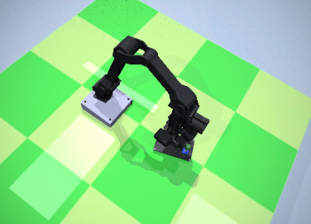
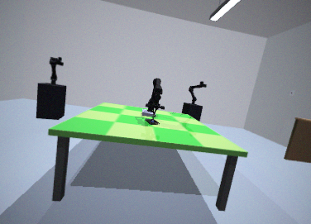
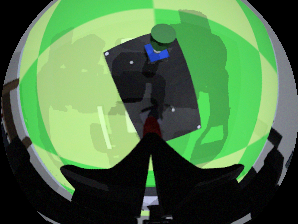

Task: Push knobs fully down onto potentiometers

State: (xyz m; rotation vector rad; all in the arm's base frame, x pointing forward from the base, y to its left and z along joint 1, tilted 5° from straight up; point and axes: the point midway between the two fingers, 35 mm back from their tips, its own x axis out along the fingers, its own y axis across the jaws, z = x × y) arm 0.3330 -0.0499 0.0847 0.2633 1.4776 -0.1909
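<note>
The red knob lies 10 mm below my gripper tip.
</note>
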